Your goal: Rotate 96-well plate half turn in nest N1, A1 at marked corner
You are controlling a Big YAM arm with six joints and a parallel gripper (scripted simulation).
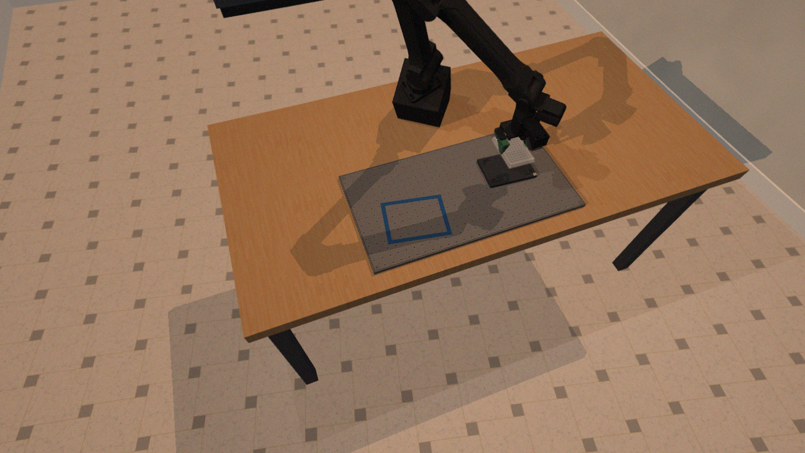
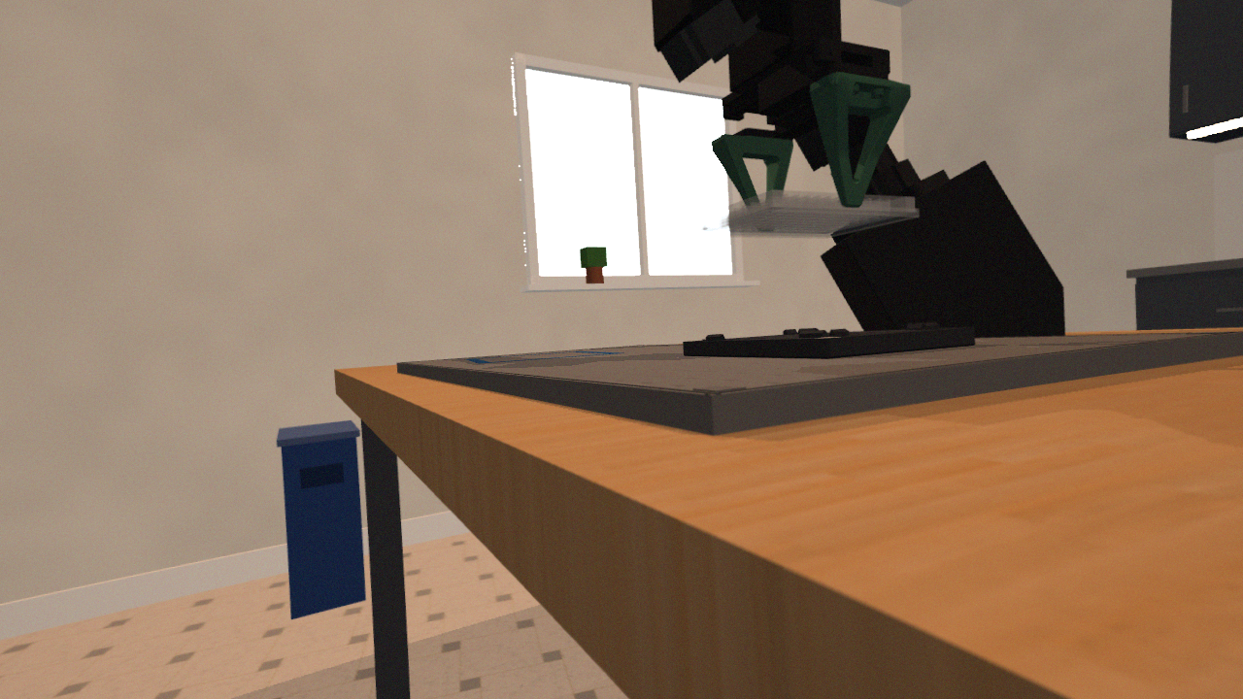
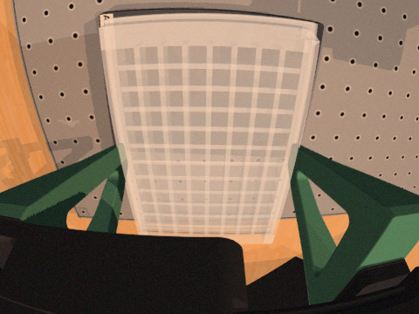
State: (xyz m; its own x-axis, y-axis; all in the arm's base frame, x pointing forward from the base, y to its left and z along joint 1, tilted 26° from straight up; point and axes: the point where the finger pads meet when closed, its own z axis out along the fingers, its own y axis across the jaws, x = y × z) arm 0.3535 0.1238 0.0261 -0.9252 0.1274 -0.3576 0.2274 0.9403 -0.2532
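The 96-well plate is 10 mm below my hand. Round my hand: black plate nest N1 (100 mm below); then A1 label (70 mm ahead, 60 mm to the left, 90 mm below).
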